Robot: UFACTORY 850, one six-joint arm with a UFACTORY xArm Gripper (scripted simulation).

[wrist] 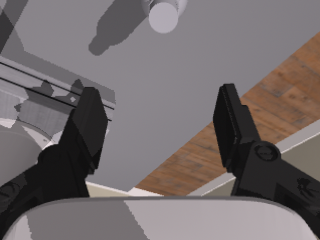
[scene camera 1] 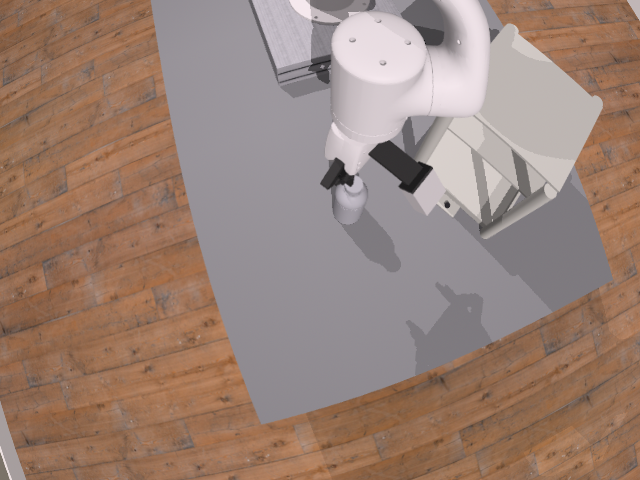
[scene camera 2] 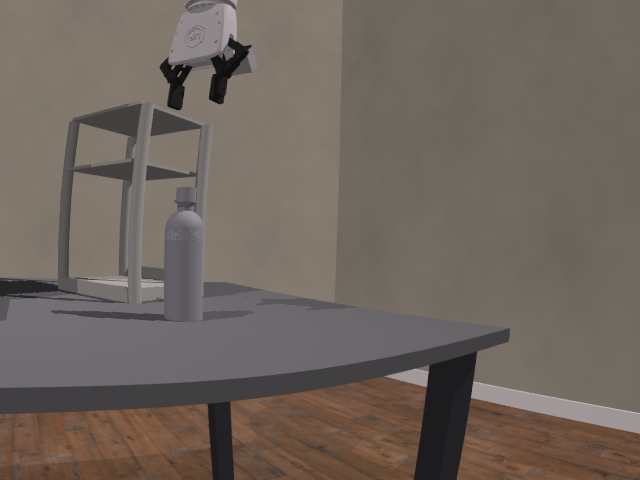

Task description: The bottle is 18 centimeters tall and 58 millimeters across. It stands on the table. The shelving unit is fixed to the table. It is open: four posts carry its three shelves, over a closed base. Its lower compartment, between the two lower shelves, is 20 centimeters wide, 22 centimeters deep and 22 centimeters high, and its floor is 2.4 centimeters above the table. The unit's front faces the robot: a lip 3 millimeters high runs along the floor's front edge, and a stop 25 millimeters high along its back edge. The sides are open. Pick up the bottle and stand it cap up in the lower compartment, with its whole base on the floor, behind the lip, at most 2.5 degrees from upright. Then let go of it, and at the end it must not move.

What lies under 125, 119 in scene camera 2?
A shelving unit.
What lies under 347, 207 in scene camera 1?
A grey bottle.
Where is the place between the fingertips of my gripper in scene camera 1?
360, 158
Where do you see a shelving unit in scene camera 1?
At 540, 113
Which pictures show my gripper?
The wrist view, scene camera 1 and scene camera 2: all of them.
